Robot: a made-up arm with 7 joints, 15 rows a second.
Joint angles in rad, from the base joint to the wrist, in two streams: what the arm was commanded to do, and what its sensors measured. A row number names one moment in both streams.
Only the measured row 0 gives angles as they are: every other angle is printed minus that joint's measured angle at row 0.
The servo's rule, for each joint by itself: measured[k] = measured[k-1] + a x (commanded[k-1-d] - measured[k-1]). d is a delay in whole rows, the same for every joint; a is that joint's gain. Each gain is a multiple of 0.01, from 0.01 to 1. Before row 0 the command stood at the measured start. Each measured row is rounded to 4 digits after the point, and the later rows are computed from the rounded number. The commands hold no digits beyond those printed.
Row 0, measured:
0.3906, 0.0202, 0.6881, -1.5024, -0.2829, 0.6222, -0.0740
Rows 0 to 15, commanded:
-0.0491, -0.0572, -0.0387, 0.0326, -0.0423, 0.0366, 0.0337
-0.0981, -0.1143, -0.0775, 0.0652, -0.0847, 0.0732, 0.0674
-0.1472, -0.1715, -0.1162, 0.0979, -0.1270, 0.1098, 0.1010
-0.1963, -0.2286, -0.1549, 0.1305, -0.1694, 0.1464, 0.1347
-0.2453, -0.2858, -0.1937, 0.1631, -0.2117, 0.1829, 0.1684
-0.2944, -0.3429, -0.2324, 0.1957, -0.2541, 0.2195, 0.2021
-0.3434, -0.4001, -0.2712, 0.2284, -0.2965, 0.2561, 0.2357
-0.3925, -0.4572, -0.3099, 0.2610, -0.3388, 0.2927, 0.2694
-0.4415, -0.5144, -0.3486, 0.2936, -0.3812, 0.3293, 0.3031
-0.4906, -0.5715, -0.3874, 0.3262, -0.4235, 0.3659, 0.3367
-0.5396, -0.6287, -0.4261, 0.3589, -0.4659, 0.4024, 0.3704
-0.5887, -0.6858, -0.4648, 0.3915, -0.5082, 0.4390, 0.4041
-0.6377, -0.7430, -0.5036, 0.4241, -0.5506, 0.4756, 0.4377
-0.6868, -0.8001, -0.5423, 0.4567, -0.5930, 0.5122, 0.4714
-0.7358, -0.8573, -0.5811, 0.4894, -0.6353, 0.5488, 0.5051
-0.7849, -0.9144, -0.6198, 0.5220, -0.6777, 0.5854, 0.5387
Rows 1 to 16, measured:
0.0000, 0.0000, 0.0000, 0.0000, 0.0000, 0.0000, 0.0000
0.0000, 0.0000, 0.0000, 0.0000, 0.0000, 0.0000, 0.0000
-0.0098, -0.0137, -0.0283, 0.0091, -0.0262, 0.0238, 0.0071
-0.0275, -0.0378, -0.0642, 0.0248, -0.0625, 0.0559, 0.0198
-0.0514, -0.0699, -0.1022, 0.0453, -0.1025, 0.0909, 0.0369
-0.0804, -0.1080, -0.1407, 0.0692, -0.1440, 0.1270, 0.0574
-0.1134, -0.1507, -0.1794, 0.0955, -0.1860, 0.1633, 0.0807
-0.1496, -0.1968, -0.2181, 0.1236, -0.2282, 0.1998, 0.1062
-0.1884, -0.2456, -0.2569, 0.1529, -0.2705, 0.2364, 0.1334
-0.2292, -0.2964, -0.2956, 0.1832, -0.3128, 0.2730, 0.1620
-0.2717, -0.3487, -0.3343, 0.2141, -0.3552, 0.3096, 0.1916
-0.3155, -0.4022, -0.3731, 0.2455, -0.3975, 0.3462, 0.2221
-0.3603, -0.4566, -0.4118, 0.2773, -0.4399, 0.3827, 0.2532
-0.4060, -0.5116, -0.4505, 0.3093, -0.4822, 0.4193, 0.2849
-0.4523, -0.5671, -0.4893, 0.3414, -0.5246, 0.4559, 0.3170
-0.4992, -0.6230, -0.5280, 0.3737, -0.5670, 0.4925, 0.3494
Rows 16 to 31, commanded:
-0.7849, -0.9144, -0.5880, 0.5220, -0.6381, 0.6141, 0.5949
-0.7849, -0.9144, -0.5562, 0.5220, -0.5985, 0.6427, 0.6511
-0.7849, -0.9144, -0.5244, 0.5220, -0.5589, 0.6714, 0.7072
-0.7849, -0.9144, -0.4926, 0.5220, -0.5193, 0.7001, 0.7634
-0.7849, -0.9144, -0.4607, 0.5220, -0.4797, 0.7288, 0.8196
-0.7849, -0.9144, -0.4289, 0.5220, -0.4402, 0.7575, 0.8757
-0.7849, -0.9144, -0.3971, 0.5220, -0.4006, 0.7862, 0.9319
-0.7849, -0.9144, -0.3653, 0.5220, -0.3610, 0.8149, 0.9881
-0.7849, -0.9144, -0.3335, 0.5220, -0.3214, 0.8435, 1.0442
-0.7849, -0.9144, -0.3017, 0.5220, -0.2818, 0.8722, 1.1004
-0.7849, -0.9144, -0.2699, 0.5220, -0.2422, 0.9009, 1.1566
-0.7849, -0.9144, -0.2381, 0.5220, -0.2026, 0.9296, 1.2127
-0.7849, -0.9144, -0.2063, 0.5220, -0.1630, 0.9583, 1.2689
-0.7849, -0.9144, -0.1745, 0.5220, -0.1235, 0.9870, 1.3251
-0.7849, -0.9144, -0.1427, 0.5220, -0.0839, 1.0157, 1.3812
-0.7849, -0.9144, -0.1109, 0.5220, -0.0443, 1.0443, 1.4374
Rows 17 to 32, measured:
-0.5465, -0.6792, -0.5668, 0.4061, -0.6093, 0.5291, 0.3821
-0.5942, -0.7356, -0.6055, 0.4386, -0.6517, 0.5657, 0.4150
-0.6323, -0.7785, -0.5927, 0.4620, -0.6433, 0.5972, 0.4528
-0.6628, -0.8111, -0.5661, 0.4788, -0.6155, 0.6268, 0.4944
-0.6872, -0.8359, -0.5357, 0.4909, -0.5804, 0.6558, 0.5391
-0.7067, -0.8547, -0.5042, 0.4996, -0.5425, 0.6846, 0.5862
-0.7223, -0.8690, -0.4724, 0.5059, -0.5036, 0.7133, 0.6352
-0.7348, -0.8799, -0.4406, 0.5104, -0.4643, 0.7420, 0.6857
-0.7448, -0.8882, -0.4088, 0.5136, -0.4248, 0.7707, 0.7374
-0.7528, -0.8945, -0.3770, 0.5160, -0.3852, 0.7994, 0.7900
-0.7592, -0.8993, -0.3452, 0.5177, -0.3456, 0.8281, 0.8434
-0.7643, -0.9029, -0.3134, 0.5189, -0.3060, 0.8568, 0.8974
-0.7684, -0.9057, -0.2816, 0.5198, -0.2664, 0.8855, 0.9518
-0.7717, -0.9078, -0.2498, 0.5204, -0.2268, 0.9142, 1.0066
-0.7743, -0.9094, -0.2180, 0.5208, -0.1872, 0.9429, 1.0617
-0.7764, -0.9106, -0.1862, 0.5211, -0.1477, 0.9716, 1.1170

